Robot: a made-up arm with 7 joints.
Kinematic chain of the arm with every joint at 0, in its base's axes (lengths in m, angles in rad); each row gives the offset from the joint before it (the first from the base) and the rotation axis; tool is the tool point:
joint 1: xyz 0 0.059 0 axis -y
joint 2: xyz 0 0.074 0 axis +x
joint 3: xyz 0 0 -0.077 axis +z
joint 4: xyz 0 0 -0.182 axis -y
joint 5: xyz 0 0 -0.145 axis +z
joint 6: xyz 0 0 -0.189 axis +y
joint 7: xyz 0 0 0 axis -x
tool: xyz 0 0 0
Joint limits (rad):
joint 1: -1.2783..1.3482
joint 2: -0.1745..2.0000
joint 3: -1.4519..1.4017
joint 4: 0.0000..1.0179
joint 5: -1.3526..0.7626
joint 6: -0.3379..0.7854
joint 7: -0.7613..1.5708
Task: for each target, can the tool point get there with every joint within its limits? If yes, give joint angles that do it. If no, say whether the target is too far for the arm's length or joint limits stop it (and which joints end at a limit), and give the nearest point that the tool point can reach.
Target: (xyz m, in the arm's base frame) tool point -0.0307 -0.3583 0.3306
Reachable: no: joint limits stop it (at a limit: joint 1, joint 2, joint 4) | nearest point 0.4099 -0.1793 0.0624 | short by 0.546 m
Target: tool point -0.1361 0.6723 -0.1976
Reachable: yes | joints -0.8507 1.2055 -0.3973 0.1921 -0.6865 0.3213 -0.4207
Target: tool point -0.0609 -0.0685 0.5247
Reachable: no: joint limits stop it (at a limit: joint 2, joint 3, joint 4) | nearest point -0.0505 0.4114 0.4352 | short by 0.488 m
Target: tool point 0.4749 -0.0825 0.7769
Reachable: no: too far | nearest point 0.4701 0.0060 0.1800 | short by 0.603 m
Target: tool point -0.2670 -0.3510 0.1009
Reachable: no: joint limits stop it (at a limit: joint 1, joint 2, joint 3, joint 4) | nearest point -0.3530 -0.2204 -0.1415 | short by 0.288 m
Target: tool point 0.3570 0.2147 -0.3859
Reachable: yes | joints 0.2316 0.0425 0.2357 0.9228 -0.8607 0.1067 -0.4694
